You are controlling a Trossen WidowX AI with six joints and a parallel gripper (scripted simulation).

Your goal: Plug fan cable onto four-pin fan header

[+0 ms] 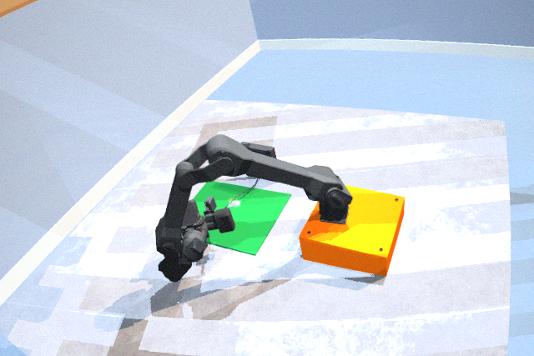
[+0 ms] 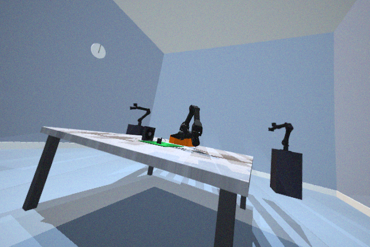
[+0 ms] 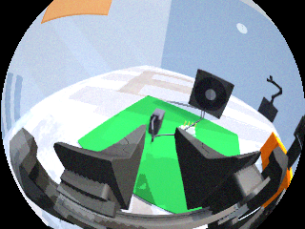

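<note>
Now: the black plug 2 cm ahead of my gripper tip, 7 cm to the right of it and 5 cm below it. The rest, counted from my gripper tip: green board: 3 cm behind, 7 cm to the right, 9 cm below; then dark square fan: 8 cm behind, 24 cm to the right, 2 cm below.
</note>
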